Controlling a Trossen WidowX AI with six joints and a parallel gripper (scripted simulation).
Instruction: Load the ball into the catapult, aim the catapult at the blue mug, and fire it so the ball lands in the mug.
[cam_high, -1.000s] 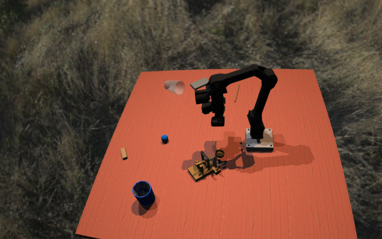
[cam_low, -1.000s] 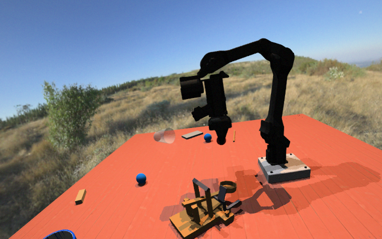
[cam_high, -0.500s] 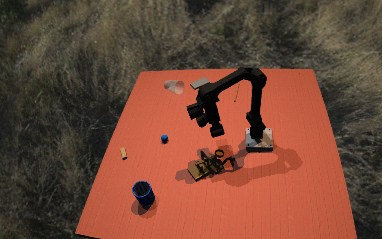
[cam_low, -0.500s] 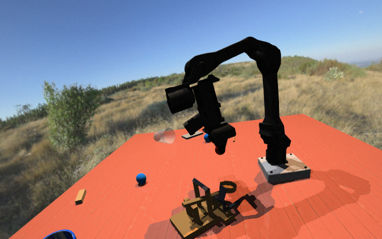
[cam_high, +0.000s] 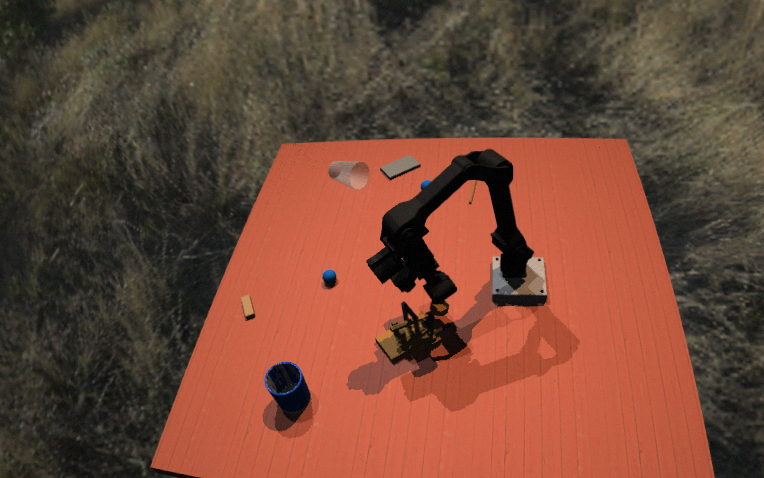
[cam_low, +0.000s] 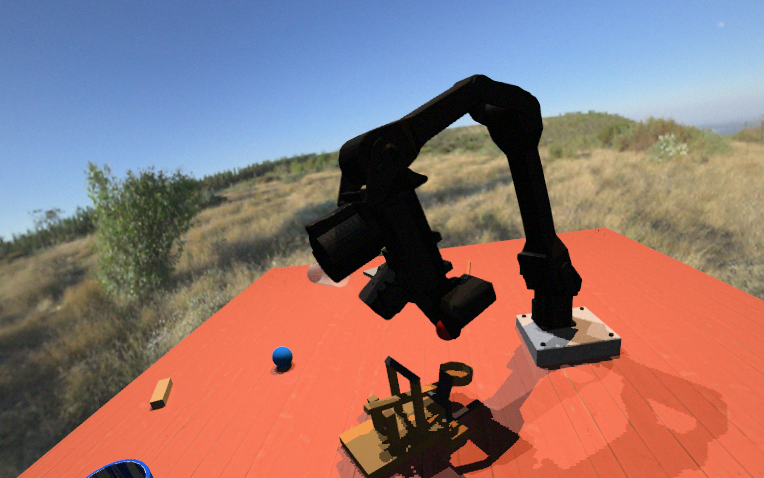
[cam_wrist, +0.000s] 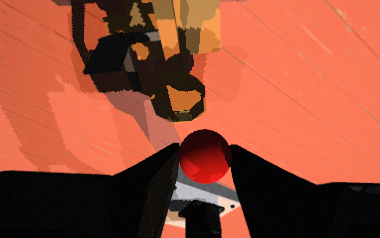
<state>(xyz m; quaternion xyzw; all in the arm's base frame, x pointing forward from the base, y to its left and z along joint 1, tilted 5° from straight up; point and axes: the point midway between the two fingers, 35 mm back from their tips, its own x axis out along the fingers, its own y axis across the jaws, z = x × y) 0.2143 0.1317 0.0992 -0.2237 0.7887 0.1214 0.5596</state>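
Now: the wooden catapult 60 mm to the left of my gripper tip, 50 mm below it and 40 mm ahead of it. Also, from my gripper tip: thin stick 500 mm to the right, 110 mm behind, 100 mm below; red ball 10 mm above; blue mug 350 mm ahead, 260 mm to the left, 80 mm below.
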